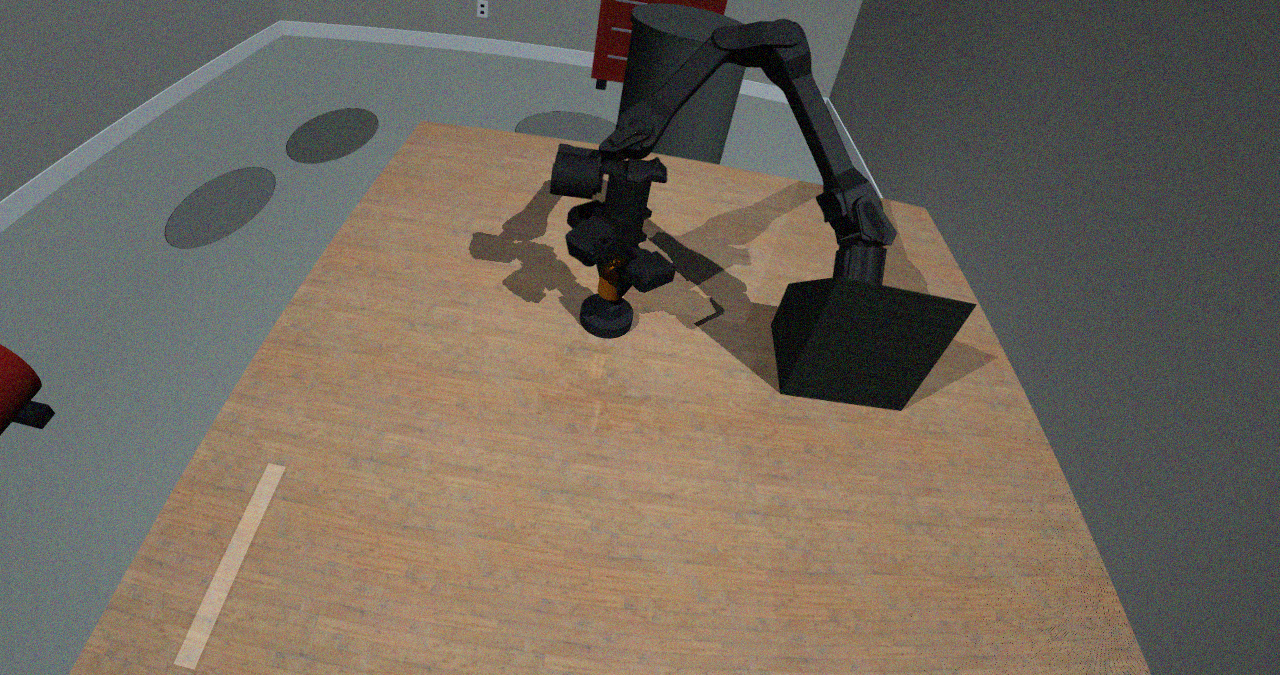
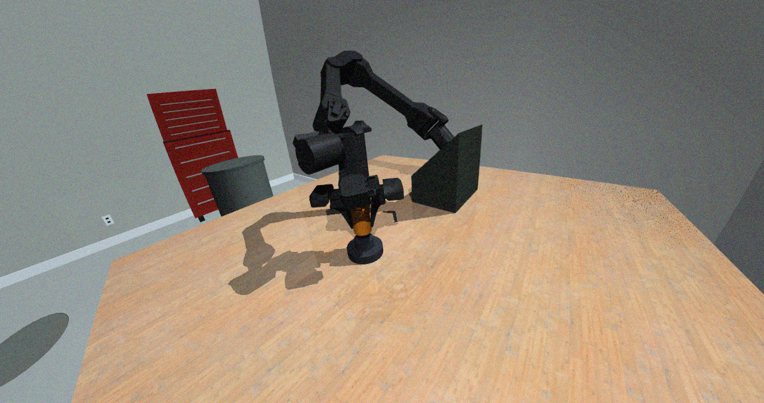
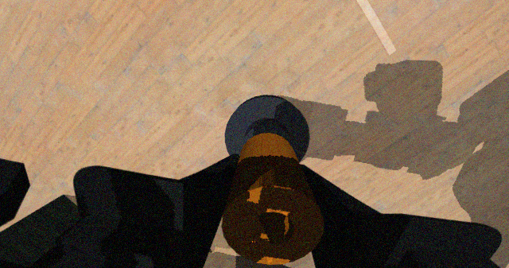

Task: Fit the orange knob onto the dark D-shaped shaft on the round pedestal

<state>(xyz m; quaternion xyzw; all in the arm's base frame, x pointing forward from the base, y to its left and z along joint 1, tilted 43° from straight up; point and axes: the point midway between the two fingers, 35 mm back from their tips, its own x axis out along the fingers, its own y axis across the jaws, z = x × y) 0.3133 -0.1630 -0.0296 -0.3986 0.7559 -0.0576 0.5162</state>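
Now: gripper tip 20 mm below the orange knob. Round my gripper tip: dark round pedestal (40 mm below).
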